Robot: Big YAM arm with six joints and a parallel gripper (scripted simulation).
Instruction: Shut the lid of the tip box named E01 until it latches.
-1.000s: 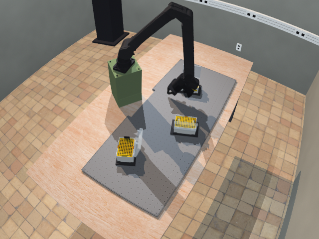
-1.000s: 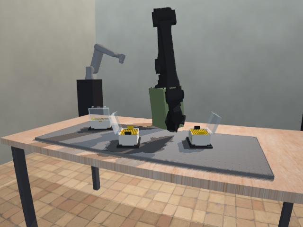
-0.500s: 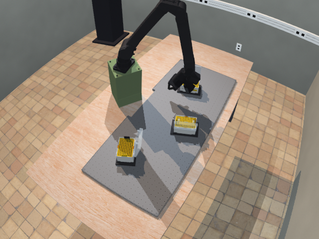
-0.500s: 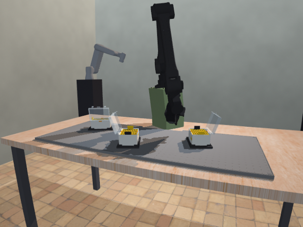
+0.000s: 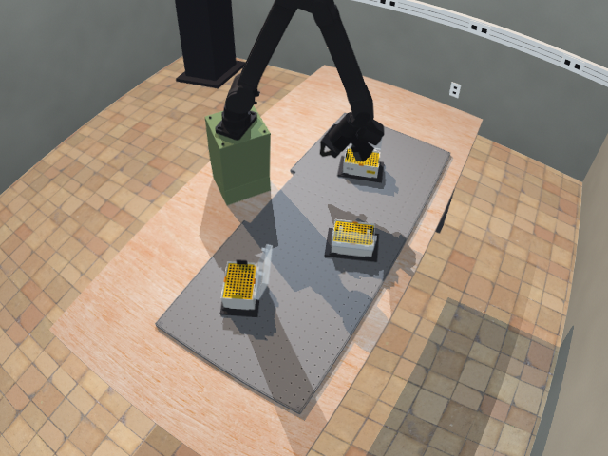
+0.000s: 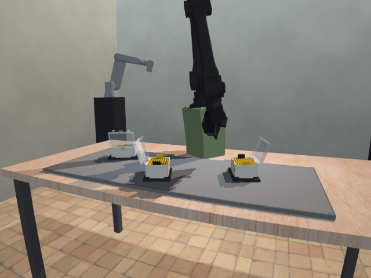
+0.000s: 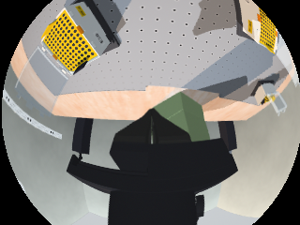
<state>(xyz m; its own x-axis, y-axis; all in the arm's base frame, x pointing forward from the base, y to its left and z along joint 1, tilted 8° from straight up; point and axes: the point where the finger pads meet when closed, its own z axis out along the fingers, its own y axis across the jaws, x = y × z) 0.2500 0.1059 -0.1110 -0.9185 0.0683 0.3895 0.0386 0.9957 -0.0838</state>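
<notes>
My hand is 190 mm short of the tip box, 220 mm to the left of it and 60 mm above it. From my hand the other things lie so: lid 80 mm ahead, 190 mm to the left, 30 mm below.
</notes>
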